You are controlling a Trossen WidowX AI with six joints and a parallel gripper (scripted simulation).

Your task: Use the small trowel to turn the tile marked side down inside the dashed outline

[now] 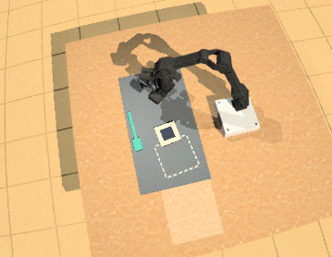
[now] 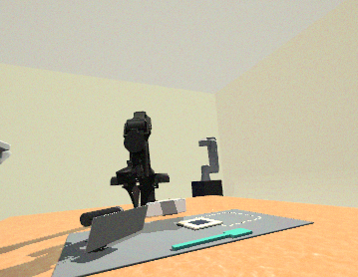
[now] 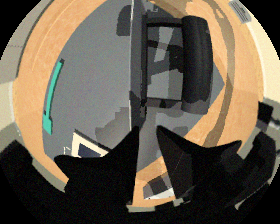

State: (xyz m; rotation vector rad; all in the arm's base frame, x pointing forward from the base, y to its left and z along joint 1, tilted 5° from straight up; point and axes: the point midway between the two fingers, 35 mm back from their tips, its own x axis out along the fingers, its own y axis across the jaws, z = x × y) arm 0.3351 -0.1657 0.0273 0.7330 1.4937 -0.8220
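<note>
Right now my gripper tip is 70 mm to the left of the small trowel, 20 mm above it and 10 mm short of it. Round my gripper tip: teal flat tool 210 mm ahead, 130 mm to the left, 60 mm below; then tile 180 mm to the left, 60 mm below, 50 mm ahead; then grey mat 120 mm to the left, 80 mm below, 70 mm ahead.
</note>
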